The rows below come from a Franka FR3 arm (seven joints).
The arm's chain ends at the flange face. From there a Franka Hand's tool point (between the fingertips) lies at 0.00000 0.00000 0.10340 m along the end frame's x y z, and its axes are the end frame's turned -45 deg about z.
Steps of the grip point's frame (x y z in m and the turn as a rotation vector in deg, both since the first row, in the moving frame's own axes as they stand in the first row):
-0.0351 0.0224 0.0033 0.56 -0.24 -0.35
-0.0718 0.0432 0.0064 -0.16 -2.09 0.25
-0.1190 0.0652 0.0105 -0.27 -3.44 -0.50
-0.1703 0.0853 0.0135 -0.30 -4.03 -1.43
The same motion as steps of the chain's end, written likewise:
-0.0080 0.0411 0.0033 0.23 -0.57 -0.35
-0.0178 0.0785 0.0065 -1.59 -1.36 0.25
-0.0340 0.1255 0.0107 -2.62 -2.24 -0.50
-0.0554 0.1752 0.0138 -3.06 -2.64 -1.43

